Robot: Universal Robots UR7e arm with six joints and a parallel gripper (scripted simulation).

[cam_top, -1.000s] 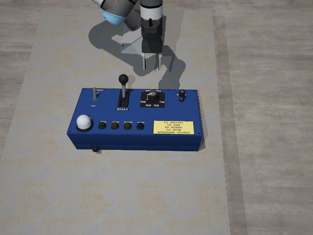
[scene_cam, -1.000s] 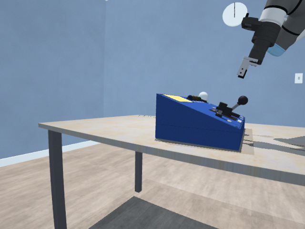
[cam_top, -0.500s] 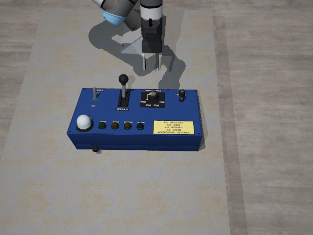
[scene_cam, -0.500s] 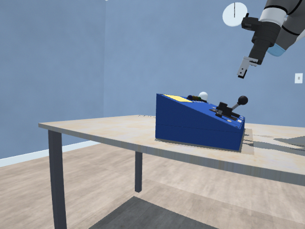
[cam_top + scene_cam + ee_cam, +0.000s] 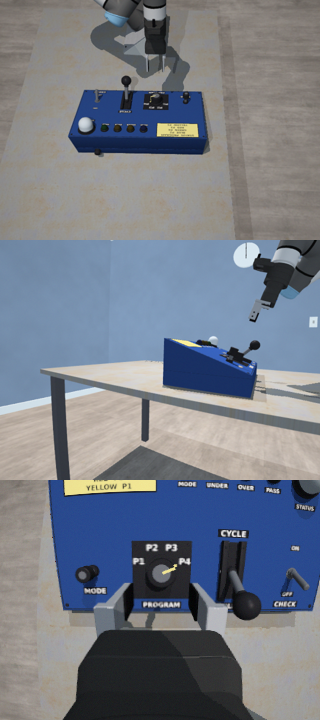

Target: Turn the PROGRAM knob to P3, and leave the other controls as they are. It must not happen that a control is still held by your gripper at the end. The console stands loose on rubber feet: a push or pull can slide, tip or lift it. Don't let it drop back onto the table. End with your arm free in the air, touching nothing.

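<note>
Now: hand 60 mm short of the black program knob, 10 mm to the left of it and 140 mm above it. Round my hand: ball-topped lever: 30 mm ahead, 120 mm to the right, 130 mm below; then blue console: 90 mm ahead, 50 mm to the right, 160 mm below; then mode knob: 40 mm ahead, 120 mm to the left, 140 mm below.
</note>
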